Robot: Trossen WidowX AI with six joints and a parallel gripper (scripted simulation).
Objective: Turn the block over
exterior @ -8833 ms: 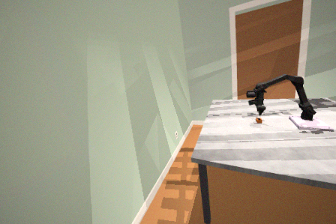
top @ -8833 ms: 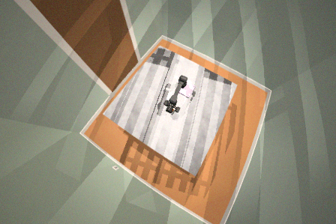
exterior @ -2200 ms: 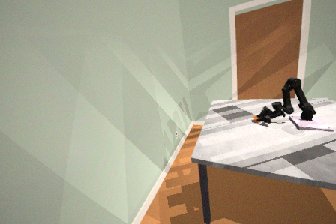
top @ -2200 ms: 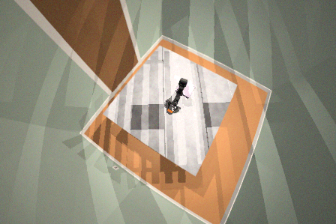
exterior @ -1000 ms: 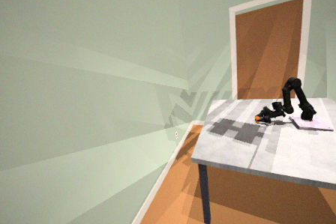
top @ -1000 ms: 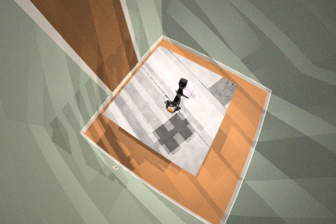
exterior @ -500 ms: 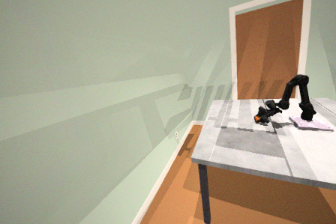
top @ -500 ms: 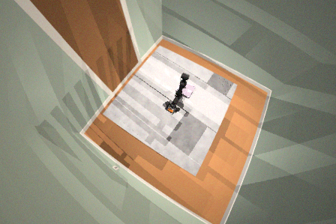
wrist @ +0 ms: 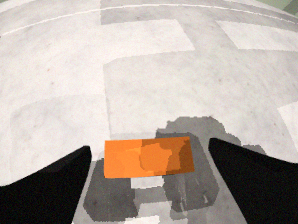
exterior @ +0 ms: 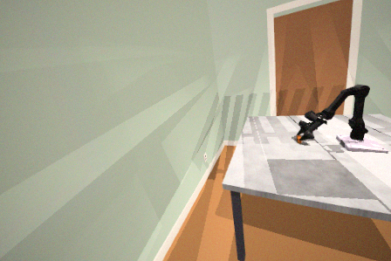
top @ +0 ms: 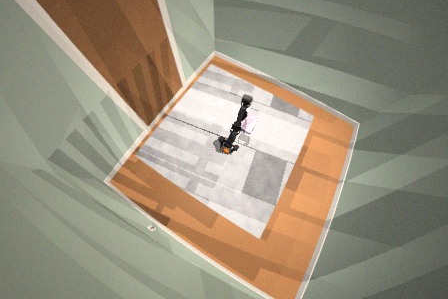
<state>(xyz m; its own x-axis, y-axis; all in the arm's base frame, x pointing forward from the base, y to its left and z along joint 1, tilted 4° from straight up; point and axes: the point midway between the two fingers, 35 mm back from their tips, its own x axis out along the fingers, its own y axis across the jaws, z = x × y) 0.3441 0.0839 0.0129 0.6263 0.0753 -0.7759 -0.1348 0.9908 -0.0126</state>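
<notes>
Right now my gripper tip is 1 cm past the orange block and 1 cm above it.
</notes>
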